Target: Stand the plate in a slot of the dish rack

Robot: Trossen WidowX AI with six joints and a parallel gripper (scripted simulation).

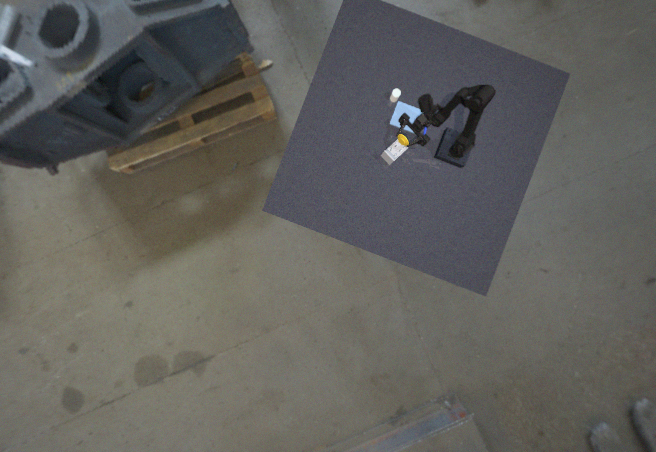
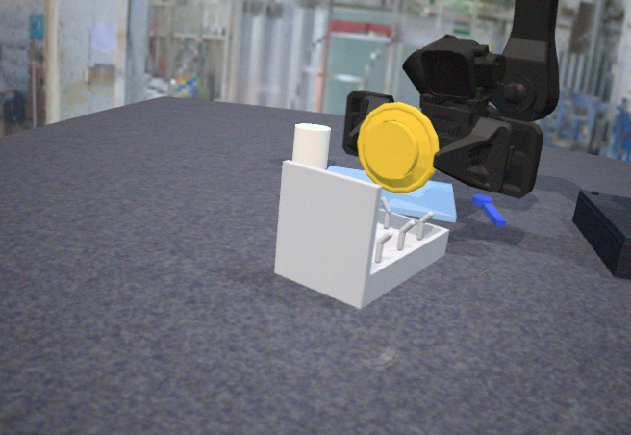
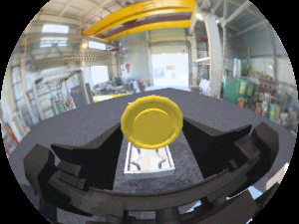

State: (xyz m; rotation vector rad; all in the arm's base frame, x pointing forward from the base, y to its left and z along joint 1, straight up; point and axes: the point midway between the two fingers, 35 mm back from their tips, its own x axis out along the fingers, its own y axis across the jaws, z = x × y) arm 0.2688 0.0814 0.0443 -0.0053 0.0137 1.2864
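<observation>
Now: gripper tip 6 cm above the white dish rack and 3 cm to the right of it. The rest, counted from my gripper tip: yellow plate 1 cm to the right; light blue mat 16 cm to the right, 8 cm below, 3 cm ahead; small blue spoon 18 cm to the right, 8 cm below, 8 cm behind.
</observation>
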